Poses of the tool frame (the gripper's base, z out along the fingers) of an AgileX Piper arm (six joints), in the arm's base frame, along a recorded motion.
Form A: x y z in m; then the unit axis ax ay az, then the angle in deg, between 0 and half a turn.
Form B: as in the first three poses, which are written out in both.
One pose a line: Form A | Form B
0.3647, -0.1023, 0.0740, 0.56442, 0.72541, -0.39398, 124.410 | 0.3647, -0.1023, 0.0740, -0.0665, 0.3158, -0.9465, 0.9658, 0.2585, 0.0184
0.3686, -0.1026, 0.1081, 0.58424, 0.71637, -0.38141, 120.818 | 0.3686, -0.1026, 0.1081, 0.0039, 0.3054, -0.9522, 0.9605, 0.2638, 0.0885
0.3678, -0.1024, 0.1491, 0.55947, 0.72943, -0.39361, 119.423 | 0.3678, -0.1024, 0.1491, -0.0245, 0.2657, -0.9637, 0.9514, 0.3022, 0.0592
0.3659, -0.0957, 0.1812, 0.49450, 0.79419, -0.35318, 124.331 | 0.3659, -0.0957, 0.1812, -0.1815, 0.3226, -0.9290, 0.9059, 0.4225, -0.0303
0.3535, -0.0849, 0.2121, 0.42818, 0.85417, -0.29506, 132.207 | 0.3535, -0.0849, 0.2121, -0.3653, 0.3929, -0.8439, 0.8300, 0.5479, -0.1042
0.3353, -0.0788, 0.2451, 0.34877, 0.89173, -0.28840, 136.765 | 0.3353, -0.0788, 0.2451, -0.5183, 0.3400, -0.7847, 0.7351, 0.6460, -0.2056
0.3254, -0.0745, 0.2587, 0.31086, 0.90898, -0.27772, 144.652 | 0.3254, -0.0745, 0.2587, -0.6402, 0.3524, -0.6826, 0.6737, 0.6845, -0.2785
